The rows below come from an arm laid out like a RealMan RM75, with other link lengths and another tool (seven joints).
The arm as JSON. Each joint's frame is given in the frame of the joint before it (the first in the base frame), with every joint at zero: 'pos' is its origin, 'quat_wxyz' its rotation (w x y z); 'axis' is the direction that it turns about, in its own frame. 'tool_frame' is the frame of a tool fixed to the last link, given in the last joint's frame.
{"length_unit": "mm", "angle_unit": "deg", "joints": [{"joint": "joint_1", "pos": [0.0, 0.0, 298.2], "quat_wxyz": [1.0, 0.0, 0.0, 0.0], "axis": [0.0, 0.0, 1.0]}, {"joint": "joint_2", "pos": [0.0, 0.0, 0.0], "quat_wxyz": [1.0, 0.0, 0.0, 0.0], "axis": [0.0, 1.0, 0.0]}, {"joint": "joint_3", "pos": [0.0, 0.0, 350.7], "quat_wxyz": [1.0, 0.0, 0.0, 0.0], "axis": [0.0, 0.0, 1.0]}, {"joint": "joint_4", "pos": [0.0, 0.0, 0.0], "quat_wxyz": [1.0, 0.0, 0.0, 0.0], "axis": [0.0, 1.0, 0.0]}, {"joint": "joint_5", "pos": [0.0, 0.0, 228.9], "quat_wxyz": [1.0, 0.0, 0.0, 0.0], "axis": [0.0, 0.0, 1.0]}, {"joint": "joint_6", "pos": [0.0, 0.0, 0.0], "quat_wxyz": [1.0, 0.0, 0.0, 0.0], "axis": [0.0, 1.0, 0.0]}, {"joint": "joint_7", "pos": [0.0, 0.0, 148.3], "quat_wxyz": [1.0, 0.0, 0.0, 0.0], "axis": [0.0, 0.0, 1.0]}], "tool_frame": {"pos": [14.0, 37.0, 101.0], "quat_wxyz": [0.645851, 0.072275, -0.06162, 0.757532]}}
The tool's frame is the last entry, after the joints.
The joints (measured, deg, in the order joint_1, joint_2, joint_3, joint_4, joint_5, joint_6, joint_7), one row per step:
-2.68, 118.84, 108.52, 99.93, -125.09, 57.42, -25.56
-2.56, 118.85, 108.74, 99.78, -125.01, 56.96, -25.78
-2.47, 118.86, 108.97, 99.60, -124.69, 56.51, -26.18
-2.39, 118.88, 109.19, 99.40, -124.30, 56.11, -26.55
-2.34, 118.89, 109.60, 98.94, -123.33, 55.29, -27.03
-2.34, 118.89, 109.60, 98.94, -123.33, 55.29, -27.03
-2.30, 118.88, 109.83, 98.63, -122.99, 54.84, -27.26
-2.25, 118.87, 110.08, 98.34, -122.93, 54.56, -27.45
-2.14, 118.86, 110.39, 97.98, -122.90, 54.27, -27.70
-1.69, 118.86, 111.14, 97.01, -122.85, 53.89, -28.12
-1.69, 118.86, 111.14, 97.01, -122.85, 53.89, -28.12
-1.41, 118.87, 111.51, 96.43, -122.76, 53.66, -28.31
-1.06, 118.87, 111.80, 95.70, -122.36, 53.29, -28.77
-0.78, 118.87, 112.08, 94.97, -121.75, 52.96, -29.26
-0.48, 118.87, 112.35, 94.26, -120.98, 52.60, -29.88
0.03, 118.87, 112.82, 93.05, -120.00, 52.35, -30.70
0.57, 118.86, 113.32, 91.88, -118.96, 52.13, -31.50
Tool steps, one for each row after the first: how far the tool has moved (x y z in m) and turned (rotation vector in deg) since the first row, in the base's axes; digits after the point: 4 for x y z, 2 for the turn. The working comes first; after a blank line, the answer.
Tool pose at each row, in the base's axes (x y z in m, rotation vector in deg; the steps are taken from these numbers as rounded here):
0.3292, 0.3828, 0.0381, -11.43, 136.86, 69.59
0.3296, 0.3849, 0.0403, -11.44, 136.44, 70.25
0.3296, 0.3868, 0.0423, -11.56, 136.13, 70.96
0.3294, 0.3885, 0.0441, -11.60, 135.95, 71.64
0.3293, 0.3912, 0.0477, -11.18, 135.83, 73.05
0.3293, 0.3912, 0.0477, -11.18, 135.83, 73.05
0.3303, 0.3927, 0.0496, -10.88, 135.62, 73.68
0.3323, 0.3937, 0.0511, -10.60, 135.31, 73.99
0.3346, 0.3950, 0.0528, -10.35, 134.94, 74.30
0.3393, 0.3983, 0.0554, -9.67, 134.46, 74.73
0.3393, 0.3983, 0.0554, -9.67, 134.46, 74.73
0.3415, 0.4002, 0.0565, -9.25, 134.32, 74.98
0.3427, 0.4028, 0.0570, -9.07, 134.30, 75.38
0.3436, 0.4049, 0.0574, -8.82, 134.46, 75.83
0.3437, 0.4072, 0.0579, -8.73, 134.64, 76.41
0.3449, 0.4102, 0.0576, -8.39, 135.08, 76.86
0.3456, 0.4133, 0.0577, -8.07, 135.56, 77.40

0.0004, 0.0021, 0.0022, 0.55, -0.09, 0.11
0.0004, 0.0040, 0.0042, 1.07, -0.10, 0.34
0.0002, 0.0057, 0.0060, 1.54, 0.01, 0.54
0.0001, 0.0084, 0.0096, 2.49, 0.59, 0.71
0.0001, 0.0084, 0.0096, 2.49, 0.59, 0.71
0.0011, 0.0099, 0.0115, 3.00, 0.76, 0.68
0.0031, 0.0109, 0.0130, 3.35, 0.70, 0.51
0.0054, 0.0122, 0.0147, 3.71, 0.60, 0.35
0.0101, 0.0155, 0.0173, 4.27, 0.57, -0.07
0.0101, 0.0155, 0.0173, 4.27, 0.57, -0.07
0.0123, 0.0174, 0.0184, 4.54, 0.67, -0.30
0.0135, 0.0200, 0.0189, 4.81, 0.87, -0.28
0.0144, 0.0221, 0.0193, 5.06, 1.26, -0.24
0.0145, 0.0244, 0.0198, 5.34, 1.67, -0.05
0.0157, 0.0274, 0.0195, 5.49, 2.31, 0.01
0.0164, 0.0305, 0.0196, 5.66, 3.01, 0.13

